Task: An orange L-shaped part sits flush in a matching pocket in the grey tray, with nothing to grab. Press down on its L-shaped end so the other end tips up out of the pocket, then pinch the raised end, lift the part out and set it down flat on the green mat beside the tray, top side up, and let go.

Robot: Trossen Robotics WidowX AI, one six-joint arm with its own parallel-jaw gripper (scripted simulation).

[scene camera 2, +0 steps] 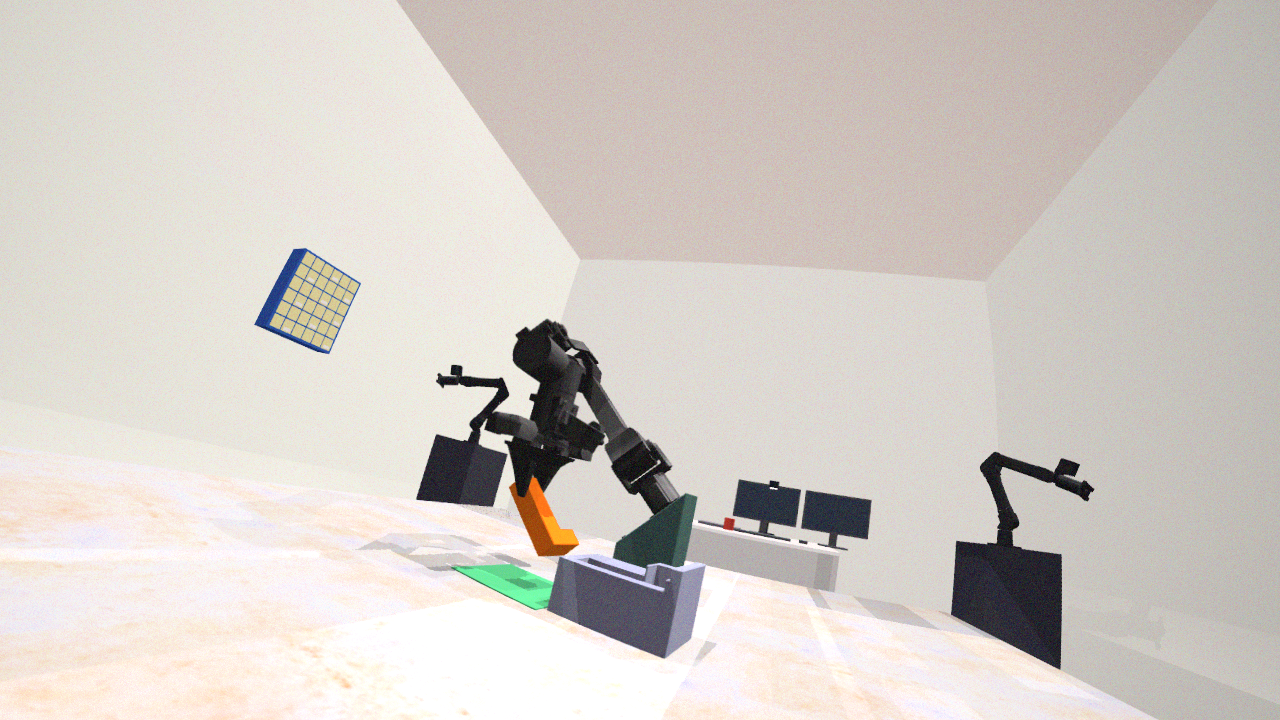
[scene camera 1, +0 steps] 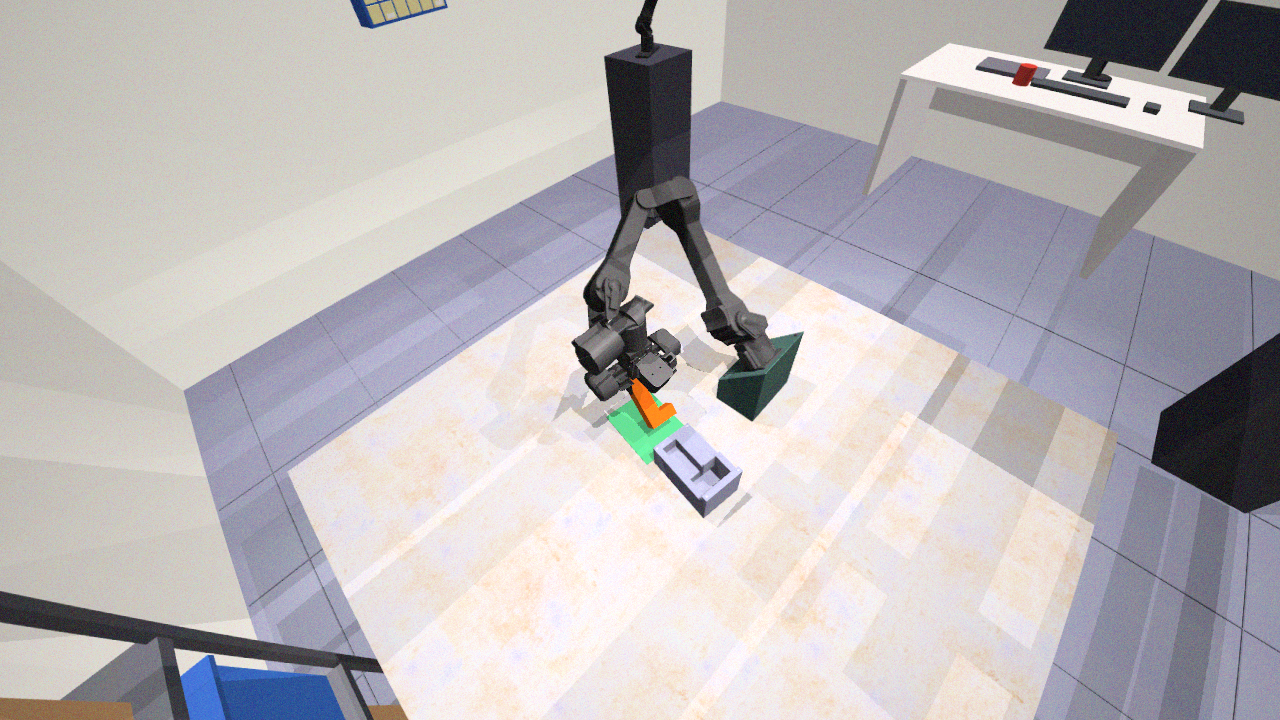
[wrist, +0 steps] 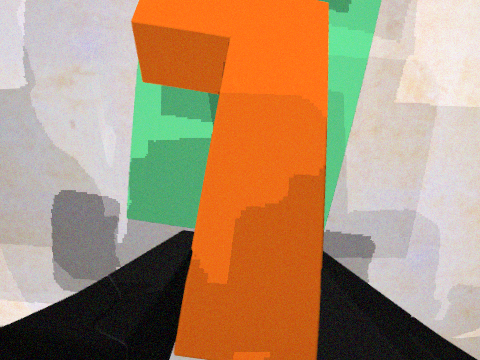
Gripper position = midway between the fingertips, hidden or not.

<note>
My gripper (scene camera 2: 528,498) carries an orange L-shaped part (scene camera 2: 547,538). I also see a green mat (scene camera 2: 526,588).
The orange L-shaped part also shows in scene camera 1 (scene camera 1: 653,416) and in the wrist view (wrist: 254,279). My gripper shows as well in scene camera 1 (scene camera 1: 636,389) and in the wrist view (wrist: 250,256). The green mat is seen too in scene camera 1 (scene camera 1: 627,420) and in the wrist view (wrist: 172,127).
</note>
